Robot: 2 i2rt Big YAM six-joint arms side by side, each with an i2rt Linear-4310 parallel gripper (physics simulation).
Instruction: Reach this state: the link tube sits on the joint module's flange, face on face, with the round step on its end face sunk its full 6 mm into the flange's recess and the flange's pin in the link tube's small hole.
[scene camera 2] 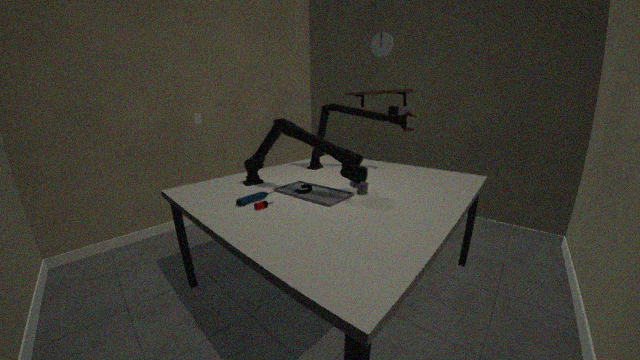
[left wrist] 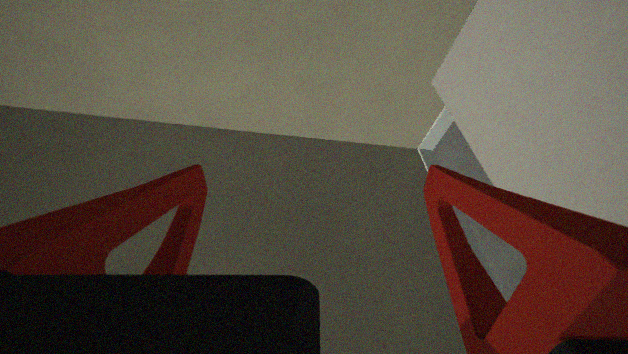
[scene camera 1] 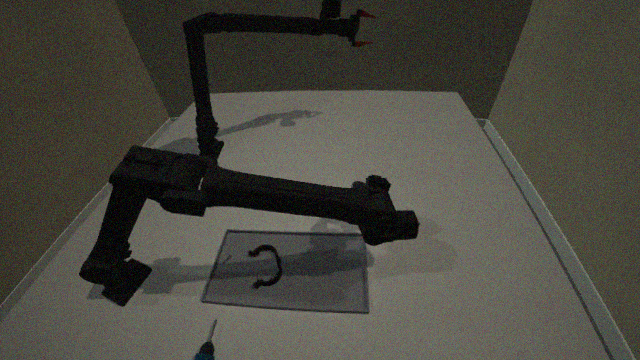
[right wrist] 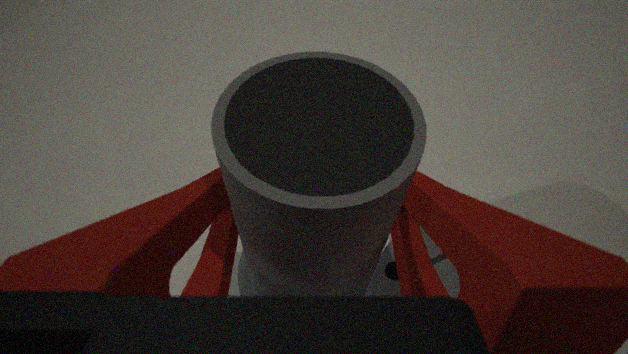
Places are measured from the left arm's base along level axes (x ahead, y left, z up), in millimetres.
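Pixels of known places: left gripper, fingertip midpoint: [scene camera 2: 416,123] [left wrist: 315,177] [scene camera 1: 373,30]; right gripper, fingertip midpoint: [right wrist: 314,176]; left arm's base at its link origin: [scene camera 2: 315,167] [scene camera 1: 211,151]; right arm's base at its link origin: [scene camera 2: 253,183] [scene camera 1: 128,282].
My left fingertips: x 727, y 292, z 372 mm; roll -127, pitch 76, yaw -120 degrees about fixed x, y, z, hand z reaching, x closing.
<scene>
For each thing: its top centre in the pictures, then the offset to it from my left fingertips. "spot": a spot on its surface instead.
- link tube at its top centre: [right wrist: 240,114] dy -669, dx -146, dz -238 mm
- joint module at its top centre: [right wrist: 470,291] [scene camera 2: 362,182] dy -692, dx -98, dz -308 mm
- grey tray at its top centre: [scene camera 1: 287,265] [scene camera 2: 312,190] dy -840, dx -337, dz -356 mm
- right arm with a black curved part, surface spot: [scene camera 1: 278,265] spot: dy -844, dx -360, dz -346 mm
- blue screwdriver at a spot on its surface: [scene camera 1: 205,351] spot: dy -1053, dx -499, dz -337 mm
- small red tool at its top centre: [scene camera 2: 264,201] dy -1146, dx -393, dz -337 mm
The link tube [right wrist: 312,240] is a grey cylinder with a dark open top, close in the right wrist view. My right gripper [right wrist: 314,176] is shut on it, one red finger on each side. The joint module [scene camera 2: 362,189] [right wrist: 381,280] is a short grey cylinder standing on the table by the tray's right end; part of its flange with a dark hole shows behind the tube's lower end. The tube's end face, recess and pin are hidden, and I cannot tell whether tube and flange touch. My left gripper [scene camera 1: 372,30] [scene camera 2: 413,122] [left wrist: 315,177] is open and empty, high above the table.
A grey tray [scene camera 1: 325,297] [scene camera 2: 336,198] lies under the right arm with a black curved part [scene camera 1: 278,265] [scene camera 2: 304,189] in it. A blue screwdriver [scene camera 1: 205,351] [scene camera 2: 251,199] and a small red tool [scene camera 2: 260,205] lie beside the tray.
</scene>
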